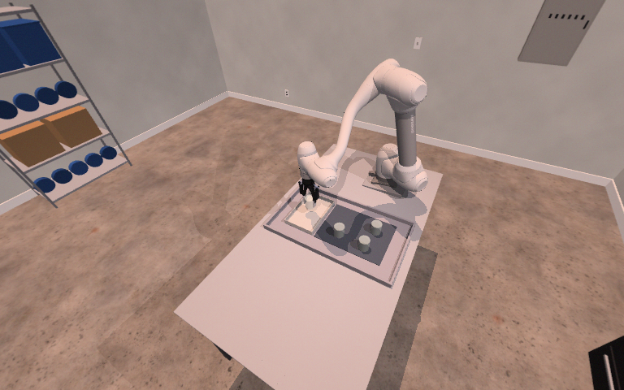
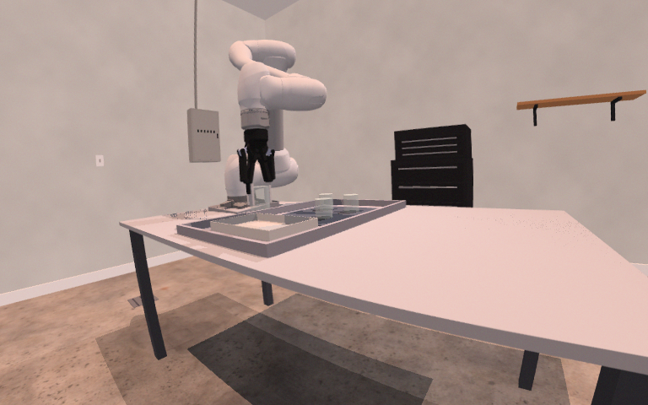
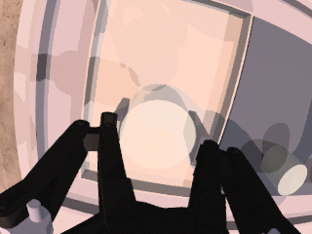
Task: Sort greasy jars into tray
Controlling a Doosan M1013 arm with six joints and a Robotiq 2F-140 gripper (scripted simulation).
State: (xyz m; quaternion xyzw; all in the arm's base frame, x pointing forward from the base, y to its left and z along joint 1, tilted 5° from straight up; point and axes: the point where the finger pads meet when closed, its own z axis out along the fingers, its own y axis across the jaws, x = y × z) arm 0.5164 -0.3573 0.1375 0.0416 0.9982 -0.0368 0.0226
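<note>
Right now my hand is 10 cm above the cream-floored tray. Also, from my hand: dark drying mat (3 cm ahead, 32 cm to the left, 11 cm below).
</note>
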